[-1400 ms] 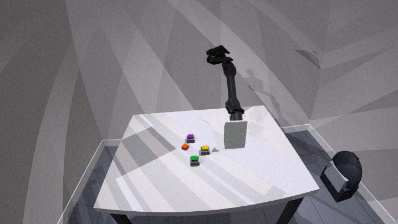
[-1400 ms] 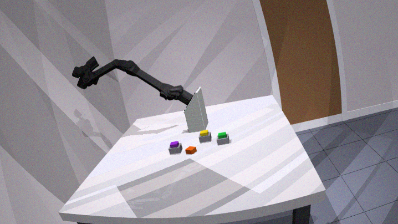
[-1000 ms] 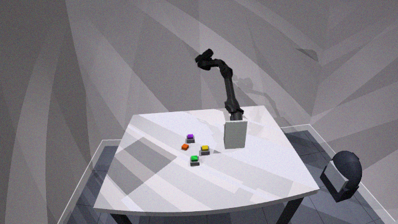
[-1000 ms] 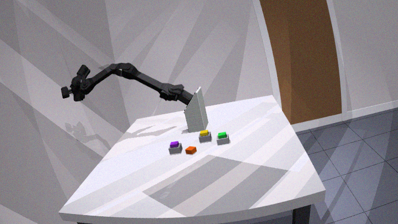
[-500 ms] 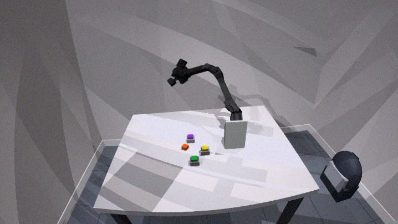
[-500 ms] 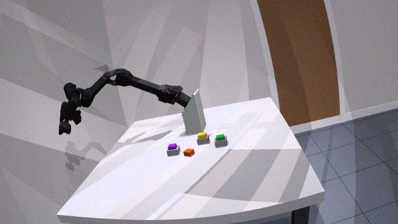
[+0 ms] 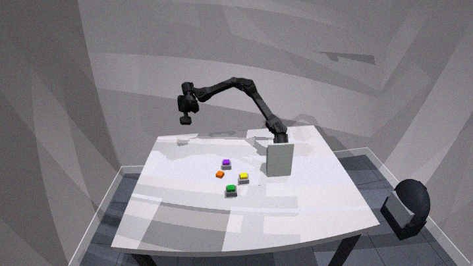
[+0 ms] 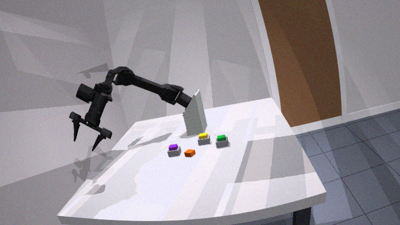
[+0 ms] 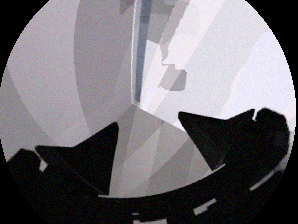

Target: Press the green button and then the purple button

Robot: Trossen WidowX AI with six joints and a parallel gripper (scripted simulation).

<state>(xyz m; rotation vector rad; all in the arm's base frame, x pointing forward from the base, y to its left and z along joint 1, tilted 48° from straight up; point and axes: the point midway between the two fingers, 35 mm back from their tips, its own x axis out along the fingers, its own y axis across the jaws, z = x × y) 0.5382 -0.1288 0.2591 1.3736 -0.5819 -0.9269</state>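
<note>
Now: gripper tip 320 mm past the green button, 450 mm to the right of it and 150 mm above it. From my gripper tip the other things lie so: purple button 280 mm behind, 260 mm to the left, 150 mm below; then orange block 260 mm behind, 330 mm to the left, 170 mm below; then yellow button 370 mm behind, 370 mm to the left, 150 mm below.
</note>
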